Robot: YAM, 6 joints.
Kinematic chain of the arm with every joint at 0, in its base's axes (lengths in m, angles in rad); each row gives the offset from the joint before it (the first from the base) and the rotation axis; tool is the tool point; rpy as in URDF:
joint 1: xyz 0 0 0.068 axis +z
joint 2: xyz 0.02 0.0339 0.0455 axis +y
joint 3: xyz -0.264 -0.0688 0 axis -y
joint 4: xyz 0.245 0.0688 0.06 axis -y
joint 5: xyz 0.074 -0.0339 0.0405 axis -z
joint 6: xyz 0.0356 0 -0.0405 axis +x
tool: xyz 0 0 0 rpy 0 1.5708 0
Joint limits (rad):
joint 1: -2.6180..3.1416
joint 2: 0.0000..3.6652
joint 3: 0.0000..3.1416
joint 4: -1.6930..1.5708
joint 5: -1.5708..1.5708
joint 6: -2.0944..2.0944
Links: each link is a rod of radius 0.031 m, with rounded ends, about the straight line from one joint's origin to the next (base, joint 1, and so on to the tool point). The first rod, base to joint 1, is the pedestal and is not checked.
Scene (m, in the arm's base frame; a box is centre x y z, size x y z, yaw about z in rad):
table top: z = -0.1
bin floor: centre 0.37 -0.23 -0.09 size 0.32 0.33 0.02 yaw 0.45
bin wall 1: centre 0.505 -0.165 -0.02 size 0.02 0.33 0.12 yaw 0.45
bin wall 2: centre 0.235 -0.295 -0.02 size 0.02 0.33 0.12 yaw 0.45
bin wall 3: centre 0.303 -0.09 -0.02 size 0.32 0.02 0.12 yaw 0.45
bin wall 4: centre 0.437 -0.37 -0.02 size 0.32 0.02 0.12 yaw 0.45
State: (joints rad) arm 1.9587 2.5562 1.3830 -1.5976 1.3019 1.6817
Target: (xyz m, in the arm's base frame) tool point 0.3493 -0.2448 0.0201
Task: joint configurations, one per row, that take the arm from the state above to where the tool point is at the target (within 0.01 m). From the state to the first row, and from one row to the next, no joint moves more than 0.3 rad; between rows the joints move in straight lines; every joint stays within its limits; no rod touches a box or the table.
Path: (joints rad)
1: 1.7421 2.2786 1.5159 -1.6167 1.2744 1.6336
2: 1.5254 2.0009 1.6488 -1.6358 1.2470 1.5855
3: 1.3088 1.7233 1.7817 -1.6548 1.2195 1.5374
4: 1.0921 1.4456 1.9146 -1.6739 1.1921 1.4892
5: 0.8755 1.1680 2.0476 -1.6930 1.1646 1.4411
6: 0.6414 1.4231 2.0191 -1.6318 1.1996 1.4812
7: 0.4072 1.6783 1.9906 -1.5705 1.2346 1.5213
8: 0.1731 1.9334 1.9621 -1.5093 1.2696 1.5614
9: -0.0611 2.1886 1.9337 -1.4481 1.3045 1.6015
10: -0.2952 2.4437 1.9052 -1.3869 1.3395 1.6416
11: -0.5293 2.6989 1.8767 -1.3256 1.3745 1.6817

